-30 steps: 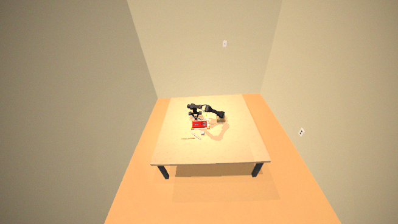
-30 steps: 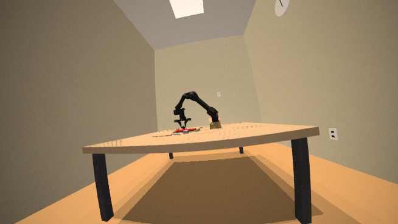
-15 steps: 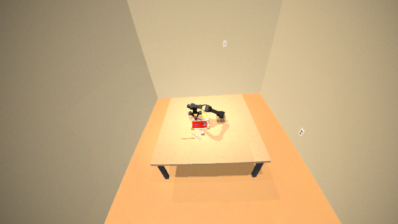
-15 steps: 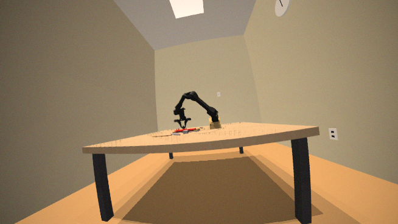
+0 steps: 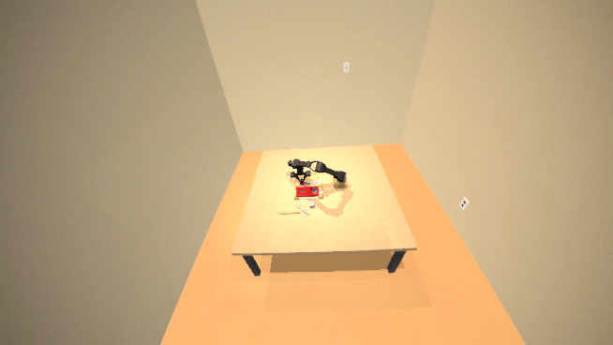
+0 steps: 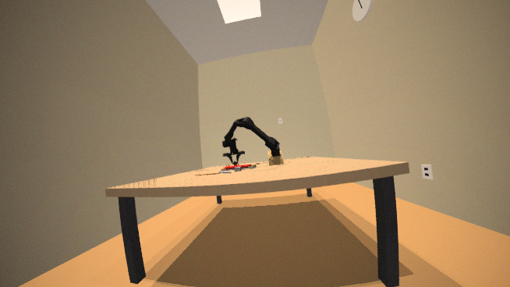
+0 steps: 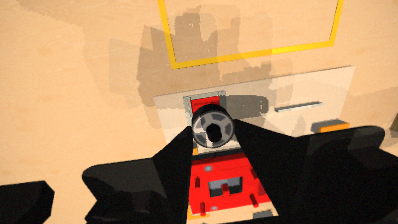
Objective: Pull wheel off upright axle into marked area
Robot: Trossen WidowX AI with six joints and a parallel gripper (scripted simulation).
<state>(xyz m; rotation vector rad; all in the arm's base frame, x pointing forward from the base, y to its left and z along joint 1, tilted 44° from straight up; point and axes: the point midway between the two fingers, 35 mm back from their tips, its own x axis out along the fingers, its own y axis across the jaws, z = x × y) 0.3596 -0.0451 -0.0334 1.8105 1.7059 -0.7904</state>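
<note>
My gripper tip is now right at the wheel. Also, from my gripper tip: grey block: 70 mm behind, 280 mm to the left, 30 mm below; then thin stick: 120 mm ahead, 340 mm to the left, 40 mm below.
</note>
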